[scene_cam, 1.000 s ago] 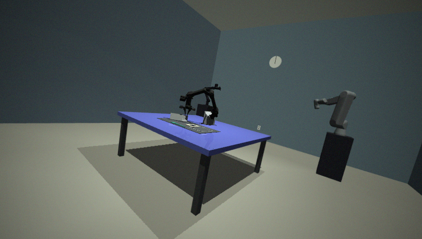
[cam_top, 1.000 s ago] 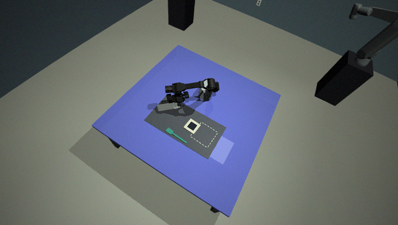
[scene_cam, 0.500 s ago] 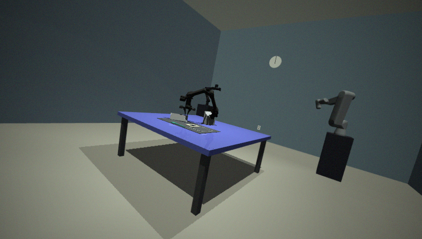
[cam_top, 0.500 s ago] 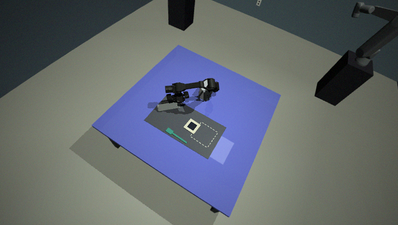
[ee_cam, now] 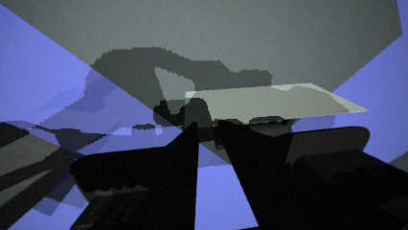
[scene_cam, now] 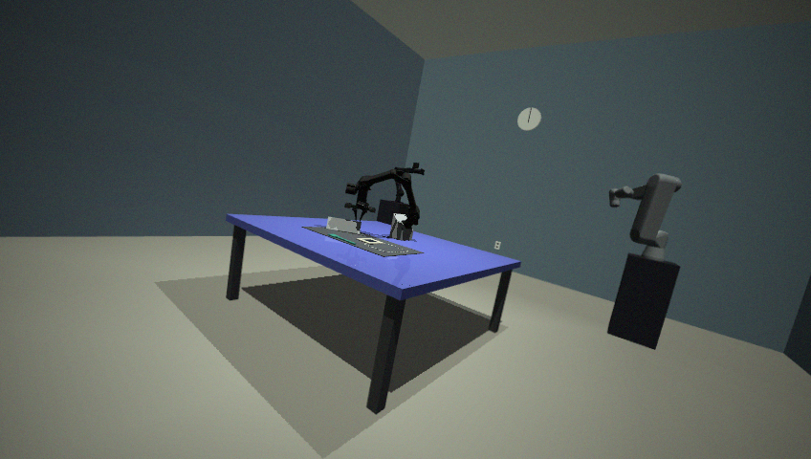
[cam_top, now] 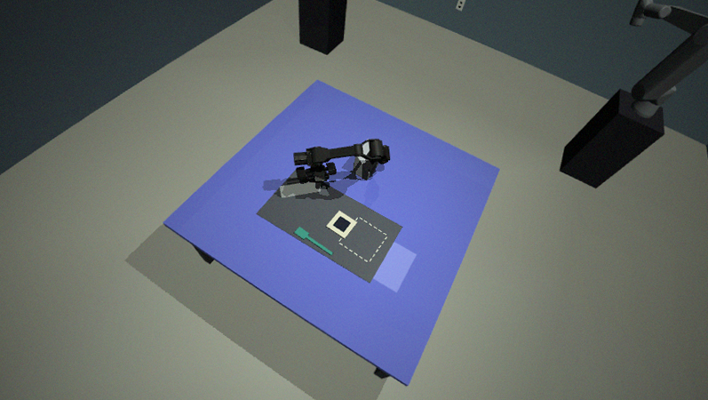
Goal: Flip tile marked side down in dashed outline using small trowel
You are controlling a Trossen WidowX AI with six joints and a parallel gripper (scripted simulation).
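The dark mat lies 16 cm to the left of my gripper tip, 12 cm ahead of it and 9 cm below it. From my gripper tip the other things lie so: green trowel 26 cm ahead, 13 cm to the left, 7 cm below; cream tile 22 cm to the left, 11 cm ahead, 7 cm below.
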